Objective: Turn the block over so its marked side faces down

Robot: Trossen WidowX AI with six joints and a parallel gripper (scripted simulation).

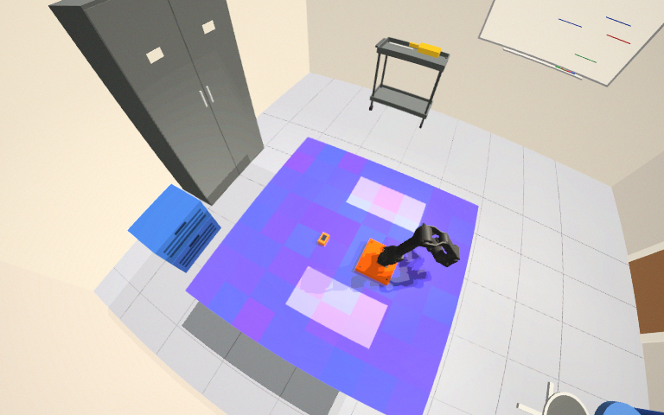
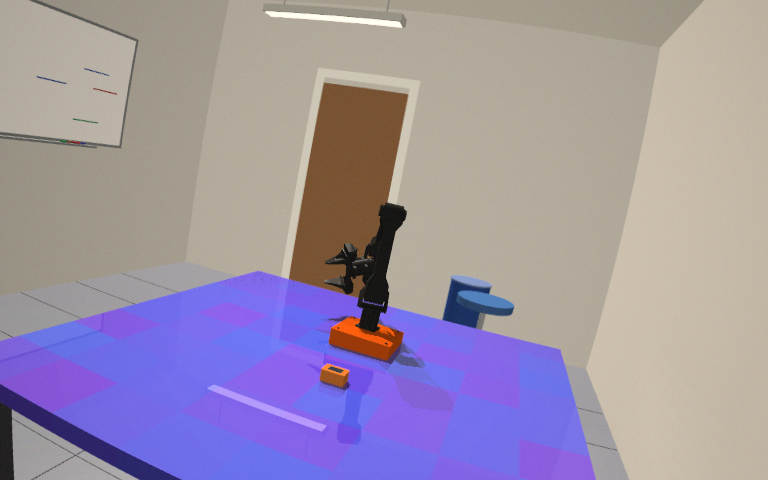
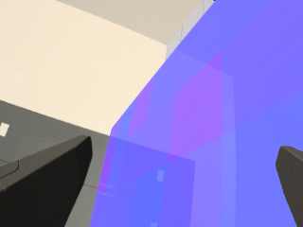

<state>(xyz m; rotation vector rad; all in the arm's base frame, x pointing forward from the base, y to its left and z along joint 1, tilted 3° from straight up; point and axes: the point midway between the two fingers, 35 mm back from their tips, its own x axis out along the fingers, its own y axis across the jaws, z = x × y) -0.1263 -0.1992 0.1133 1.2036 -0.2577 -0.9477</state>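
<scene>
Now: gripper tip 450 mm short of the block, 260 mm to the right of it and 130 mm above it.
</scene>
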